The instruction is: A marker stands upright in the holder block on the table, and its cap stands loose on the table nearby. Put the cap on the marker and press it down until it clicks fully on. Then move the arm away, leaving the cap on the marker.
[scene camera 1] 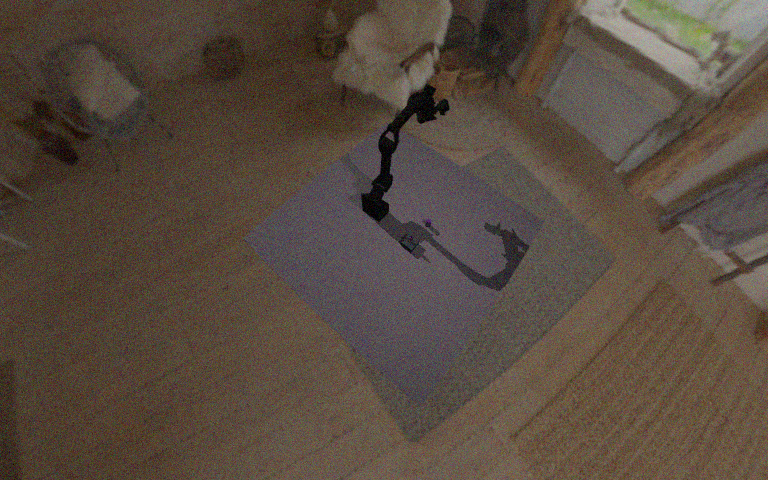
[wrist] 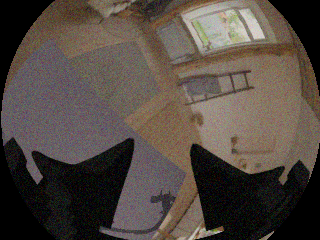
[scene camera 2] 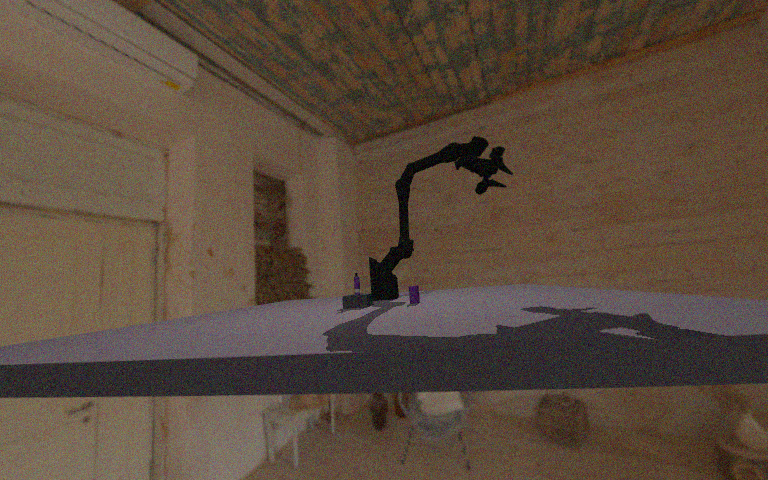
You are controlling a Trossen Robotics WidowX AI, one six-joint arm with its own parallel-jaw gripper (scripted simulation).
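Note:
Scene camera 2: my gripper (scene camera 2: 509, 180). Wrist view: gripper again (wrist: 163, 146).

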